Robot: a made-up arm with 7 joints. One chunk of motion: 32 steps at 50 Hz.
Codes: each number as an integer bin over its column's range. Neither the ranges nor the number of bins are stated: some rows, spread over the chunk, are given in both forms.
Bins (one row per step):
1: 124 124 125 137 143 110 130
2: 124 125 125 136 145 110 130
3: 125 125 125 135 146 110 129
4: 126 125 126 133 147 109 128
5: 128 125 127 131 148 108 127
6: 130 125 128 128 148 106 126
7: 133 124 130 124 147 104 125
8: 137 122 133 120 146 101 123
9: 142 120 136 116 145 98 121
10: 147 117 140 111 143 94 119
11: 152 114 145 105 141 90 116
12: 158 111 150 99 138 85 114
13: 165 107 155 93 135 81 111
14: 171 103 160 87 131 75 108
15: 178 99 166 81 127 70 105
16: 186 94 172 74 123 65 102
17: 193 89 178 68 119 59 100
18: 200 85 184 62 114 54 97
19: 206 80 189 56 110 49 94
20: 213 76 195 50 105 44 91
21: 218 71 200 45 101 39 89
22: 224 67 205 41 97 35 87
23: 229 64 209 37 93 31 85
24: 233 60 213 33 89 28 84
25: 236 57 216 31 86 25 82
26: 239 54 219 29 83 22 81
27: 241 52 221 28 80 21 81
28: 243 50 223 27 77 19 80
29: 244 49 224 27 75 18 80
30: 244 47 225 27 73 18 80
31: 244 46 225 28 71 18 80
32: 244 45 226 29 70 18 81
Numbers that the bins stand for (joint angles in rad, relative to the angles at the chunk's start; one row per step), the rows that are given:
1: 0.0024 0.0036 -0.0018 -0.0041 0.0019 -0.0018 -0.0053
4: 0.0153 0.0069 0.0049 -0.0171 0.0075 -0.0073 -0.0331
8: 0.0865 -0.0029 0.0519 -0.0594 0.0061 -0.0515 -0.1025
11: 0.1835 -0.0289 0.1324 -0.1082 -0.0009 -0.1124 -0.1996
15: 0.3518 -0.0778 0.2732 -0.1864 -0.0207 -0.2229 -0.3524
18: 0.4941 -0.1233 0.3939 -0.2482 -0.0391 -0.3114 -0.4634
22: 0.6494 -0.1819 0.5347 -0.3165 -0.0631 -0.4165 -0.6022
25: 0.7271 -0.2145 0.6085 -0.3491 -0.0786 -0.4718 -0.6716
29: 0.7788 -0.2405 0.6621 -0.3621 -0.0941 -0.5105 -0.6994
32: 0.7788 -0.2535 0.6755 -0.3556 -0.1012 -0.5105 -0.6855
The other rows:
2: 0.0024 0.0069 -0.0018 -0.0073 0.0047 -0.0018 -0.0053
3: 0.0088 0.0069 -0.0018 -0.0106 0.0061 -0.0018 -0.0192
5: 0.0282 0.0069 0.0116 -0.0236 0.0089 -0.0128 -0.0469
6: 0.0412 0.0069 0.0184 -0.0334 0.0089 -0.0239 -0.0608
7: 0.0606 0.0036 0.0318 -0.0464 0.0075 -0.0349 -0.0747
9: 0.1188 -0.0094 0.0720 -0.0724 0.0047 -0.0681 -0.1302
10: 0.1512 -0.0192 0.0988 -0.0887 0.0019 -0.0902 -0.1580
12: 0.2224 -0.0387 0.1659 -0.1278 -0.0052 -0.1400 -0.2274
13: 0.2676 -0.0517 0.1994 -0.1473 -0.0094 -0.1621 -0.2691
14: 0.3065 -0.0647 0.2329 -0.1668 -0.0151 -0.1953 -0.3107
16: 0.4035 -0.0940 0.3134 -0.2091 -0.0264 -0.2506 -0.3940
17: 0.4488 -0.1103 0.3536 -0.2287 -0.0320 -0.2838 -0.4218
19: 0.5329 -0.1396 0.4274 -0.2677 -0.0447 -0.3391 -0.5051
20: 0.5782 -0.1526 0.4676 -0.2873 -0.0518 -0.3667 -0.5467
21: 0.6106 -0.1689 0.5012 -0.3035 -0.0574 -0.3944 -0.5745
23: 0.6818 -0.1917 0.5615 -0.3296 -0.0687 -0.4386 -0.6300
24: 0.7076 -0.2047 0.5884 -0.3426 -0.0744 -0.4552 -0.6439
26: 0.7465 -0.2242 0.6286 -0.3556 -0.0828 -0.4884 -0.6855
27: 0.7594 -0.2307 0.6420 -0.3589 -0.0871 -0.4939 -0.6855
28: 0.7724 -0.2373 0.6554 -0.3621 -0.0913 -0.5049 -0.6994
30: 0.7788 -0.2470 0.6688 -0.3621 -0.0969 -0.5105 -0.6994
31: 0.7788 -0.2503 0.6688 -0.3589 -0.0998 -0.5105 -0.6994

